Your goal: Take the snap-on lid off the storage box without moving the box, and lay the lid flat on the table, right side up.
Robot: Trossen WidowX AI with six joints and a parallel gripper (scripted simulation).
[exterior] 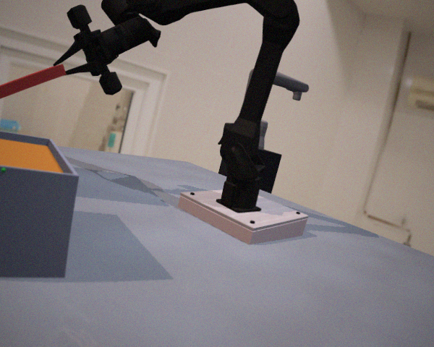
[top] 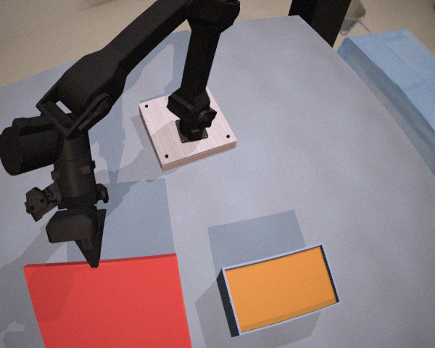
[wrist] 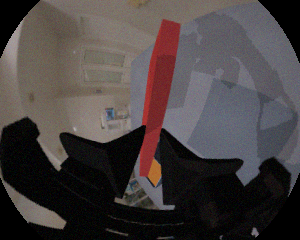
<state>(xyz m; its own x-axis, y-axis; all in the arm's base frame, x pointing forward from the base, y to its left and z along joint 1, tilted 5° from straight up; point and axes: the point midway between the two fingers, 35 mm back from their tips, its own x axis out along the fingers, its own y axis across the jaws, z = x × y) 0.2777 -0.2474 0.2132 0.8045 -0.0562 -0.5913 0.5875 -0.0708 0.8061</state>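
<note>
Now: the red lid 70 mm ahead of my gripper tip, 40 mm below it and 10 mm to the right of it. The rest, counted from my gripper tip: storage box (290 mm to the left, 160 mm below, 100 mm ahead).
</note>
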